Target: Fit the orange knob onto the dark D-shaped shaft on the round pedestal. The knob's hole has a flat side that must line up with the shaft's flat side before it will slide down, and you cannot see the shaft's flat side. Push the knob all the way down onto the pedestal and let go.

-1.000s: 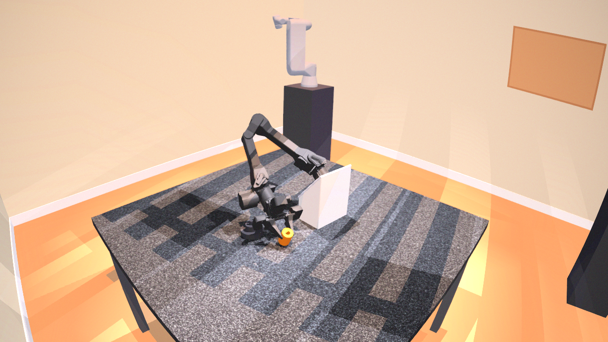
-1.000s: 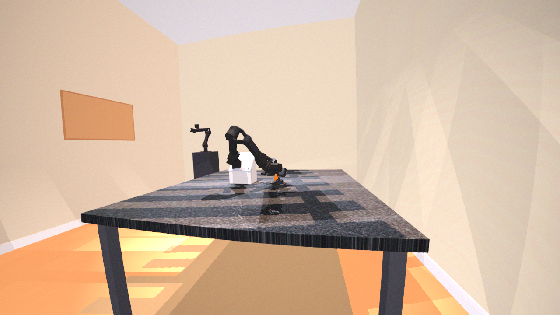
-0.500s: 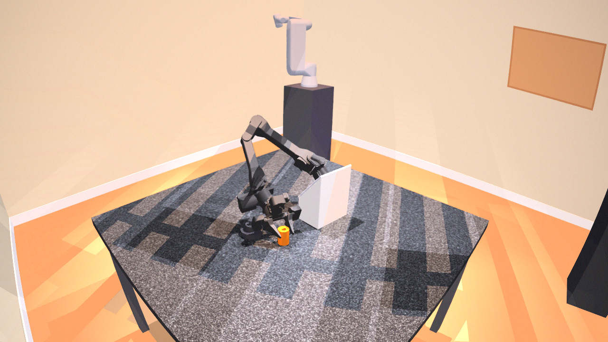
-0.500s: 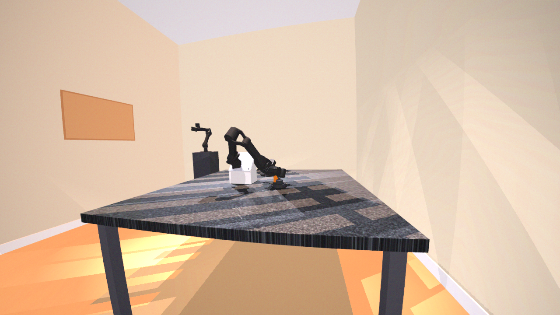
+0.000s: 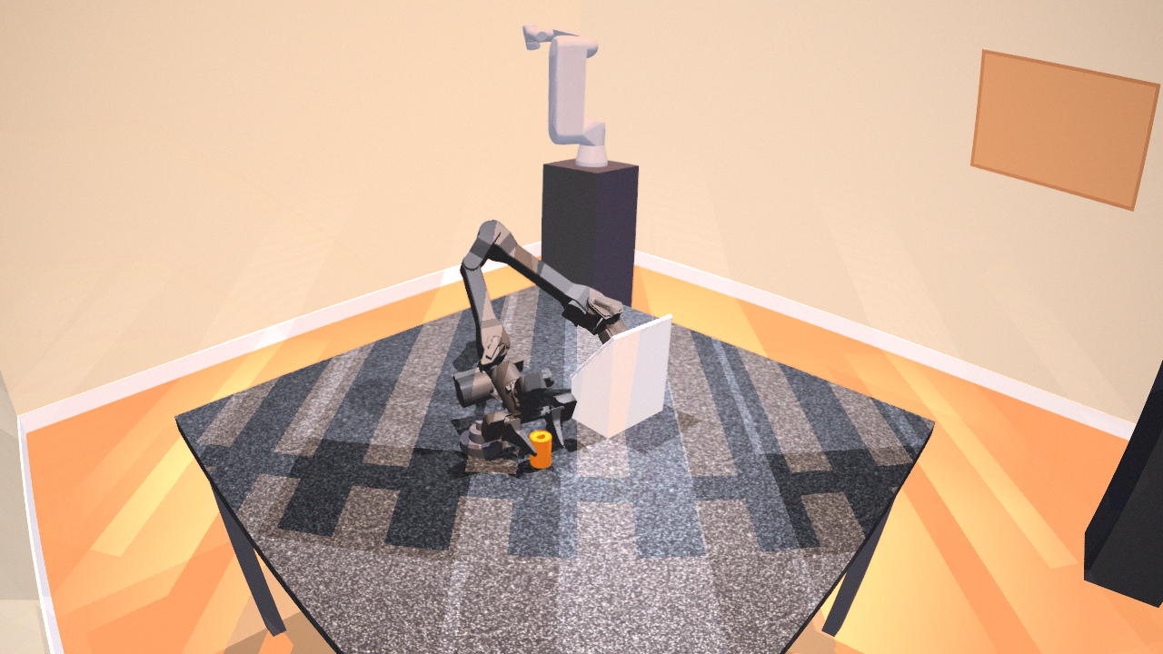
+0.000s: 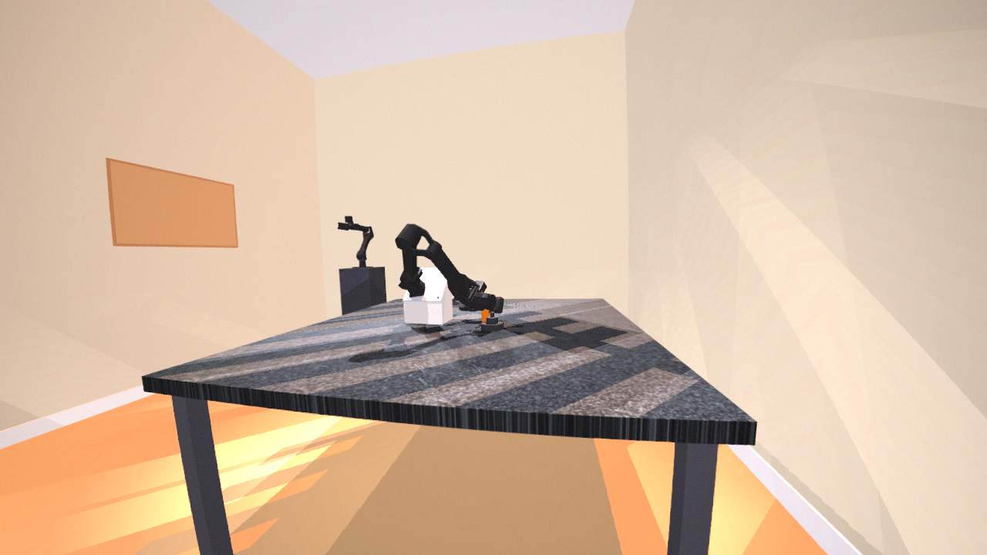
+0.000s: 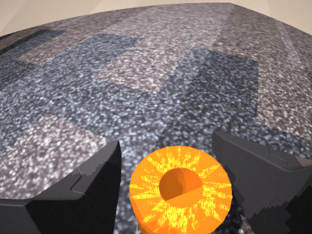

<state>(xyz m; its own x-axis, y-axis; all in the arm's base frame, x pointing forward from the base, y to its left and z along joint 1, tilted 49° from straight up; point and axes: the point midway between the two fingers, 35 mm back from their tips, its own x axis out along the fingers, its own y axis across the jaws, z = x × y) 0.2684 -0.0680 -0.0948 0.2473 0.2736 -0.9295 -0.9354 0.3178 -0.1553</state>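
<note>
The orange knob lies 3 cm to the right of my gripper tip, 2 cm below it and 1 cm behind it. From my gripper tip the other things lie so: round pedestal (15 cm to the right, 3 cm ahead, 2 cm below).
</note>
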